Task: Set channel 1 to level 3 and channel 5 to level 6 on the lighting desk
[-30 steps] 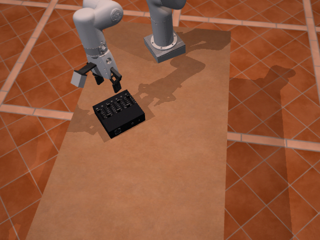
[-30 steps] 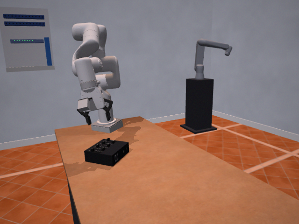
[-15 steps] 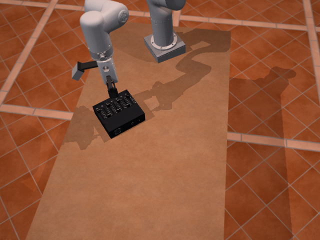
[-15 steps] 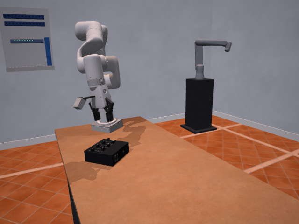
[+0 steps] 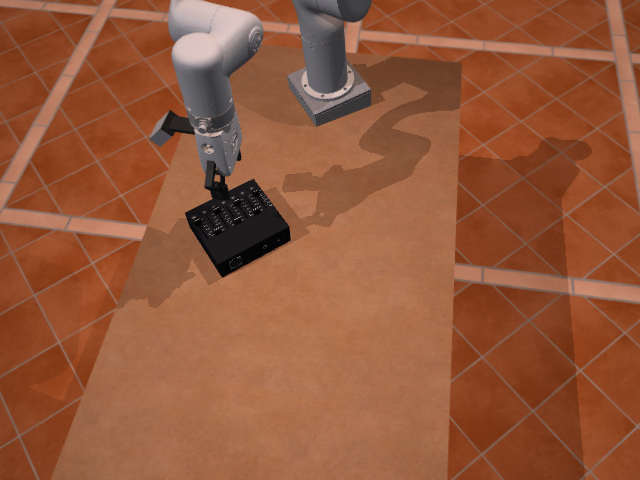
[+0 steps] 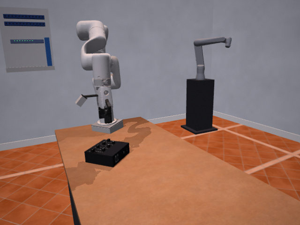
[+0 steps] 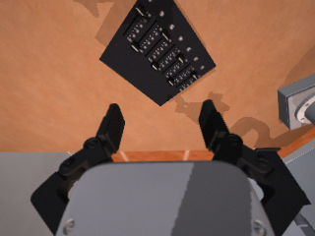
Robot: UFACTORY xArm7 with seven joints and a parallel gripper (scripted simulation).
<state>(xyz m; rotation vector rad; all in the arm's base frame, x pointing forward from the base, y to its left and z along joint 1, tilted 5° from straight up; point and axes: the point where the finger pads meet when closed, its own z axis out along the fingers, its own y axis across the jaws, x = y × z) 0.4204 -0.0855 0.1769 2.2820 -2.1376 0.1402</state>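
Right now my hand is 7 cm past the channel 1 fader cap, 2 cm to the right of it and 13 cm above it. From my hand the other things lie so: channel 2 fader cap: 2 cm behind, 4 cm to the left, 13 cm below.
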